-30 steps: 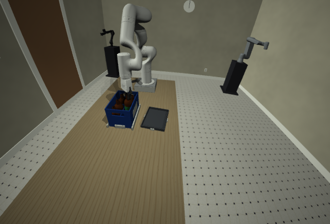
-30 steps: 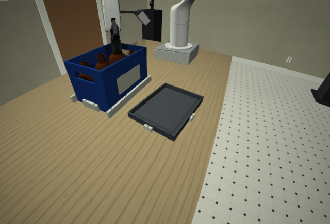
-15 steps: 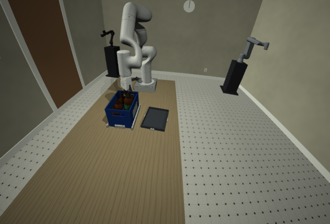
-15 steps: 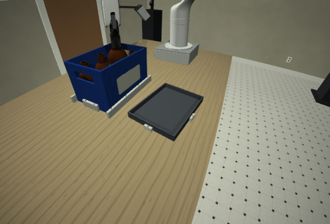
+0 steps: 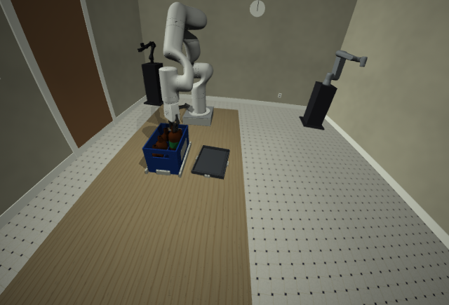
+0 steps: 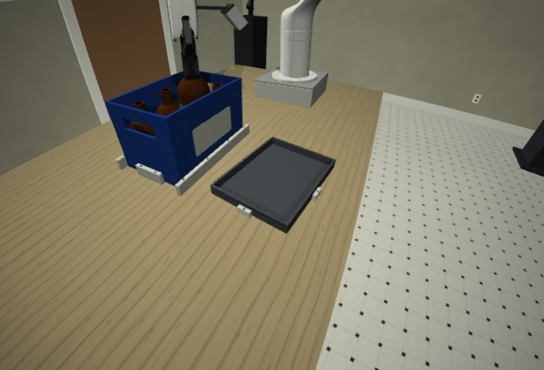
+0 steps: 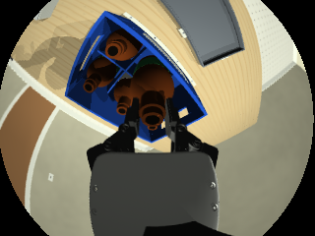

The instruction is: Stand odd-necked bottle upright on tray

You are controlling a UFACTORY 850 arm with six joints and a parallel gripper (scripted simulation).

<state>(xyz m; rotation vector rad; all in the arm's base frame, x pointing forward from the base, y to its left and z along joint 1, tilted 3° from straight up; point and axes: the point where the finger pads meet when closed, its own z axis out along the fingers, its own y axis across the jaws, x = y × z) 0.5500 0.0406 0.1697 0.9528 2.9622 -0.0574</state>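
Right now the bottle is 70 mm below my hand. The rest, counted from my hand: dark grey tray: 220 mm to the left, 220 mm below, 30 mm behind; blue crate: 150 mm below, 40 mm to the right, 10 mm ahead.
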